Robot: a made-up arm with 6 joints. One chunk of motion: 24 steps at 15 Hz.
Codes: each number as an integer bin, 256 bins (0 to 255) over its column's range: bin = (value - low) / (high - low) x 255, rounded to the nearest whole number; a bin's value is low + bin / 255 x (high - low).
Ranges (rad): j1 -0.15..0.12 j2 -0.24..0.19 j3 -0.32..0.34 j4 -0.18..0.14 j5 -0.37..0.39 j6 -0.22..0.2
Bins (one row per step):
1: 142 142 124 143 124 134
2: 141 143 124 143 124 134
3: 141 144 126 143 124 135
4: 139 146 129 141 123 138
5: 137 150 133 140 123 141
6: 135 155 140 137 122 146
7: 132 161 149 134 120 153
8: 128 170 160 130 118 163
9: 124 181 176 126 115 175
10: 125 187 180 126 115 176
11: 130 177 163 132 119 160
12: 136 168 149 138 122 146
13: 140 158 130 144 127 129
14: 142 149 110 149 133 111
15: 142 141 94 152 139 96
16: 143 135 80 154 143 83
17: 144 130 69 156 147 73
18: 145 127 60 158 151 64
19: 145 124 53 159 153 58
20: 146 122 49 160 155 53
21: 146 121 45 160 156 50
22: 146 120 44 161 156 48
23: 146 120 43 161 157 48
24: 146 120 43 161 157 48
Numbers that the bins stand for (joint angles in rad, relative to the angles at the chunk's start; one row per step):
1: 0.0004 -0.0005 0.0009 -0.0005 -0.0004 0.0007
2: -0.0007 0.0011 0.0009 -0.0005 -0.0004 0.0007
3: -0.0007 0.0028 0.0061 -0.0005 -0.0004 0.0024
4: -0.0028 0.0062 0.0139 -0.0031 -0.0034 0.0073
5: -0.0049 0.0129 0.0242 -0.0043 -0.0034 0.0122
6: -0.0071 0.0214 0.0424 -0.0081 -0.0064 0.0205
7: -0.0102 0.0315 0.0656 -0.0118 -0.0124 0.0320
8: -0.0145 0.0467 0.0941 -0.0169 -0.0183 0.0485
9: -0.0187 0.0652 0.1355 -0.0219 -0.0273 0.0682
10: -0.0176 0.0753 0.1459 -0.0219 -0.0273 0.0699
11: -0.0124 0.0585 0.1019 -0.0144 -0.0153 0.0435
12: -0.0060 0.0433 0.0656 -0.0068 -0.0064 0.0205
13: -0.0018 0.0264 0.0165 0.0007 0.0085 -0.0075
14: 0.0004 0.0113 -0.0353 0.0070 0.0264 -0.0372
15: 0.0004 -0.0022 -0.0767 0.0107 0.0443 -0.0619
16: 0.0014 -0.0124 -0.1129 0.0133 0.0562 -0.0833
17: 0.0025 -0.0208 -0.1414 0.0158 0.0681 -0.0998
18: 0.0035 -0.0258 -0.1647 0.0183 0.0800 -0.1146
19: 0.0035 -0.0309 -0.1828 0.0195 0.0860 -0.1245
20: 0.0046 -0.0343 -0.1932 0.0208 0.0920 -0.1327
21: 0.0046 -0.0360 -0.2035 0.0208 0.0949 -0.1376
22: 0.0046 -0.0376 -0.2061 0.0220 0.0949 -0.1409
23: 0.0046 -0.0376 -0.2087 0.0220 0.0979 -0.1409
24: 0.0046 -0.0376 -0.2087 0.0220 0.0979 -0.1409

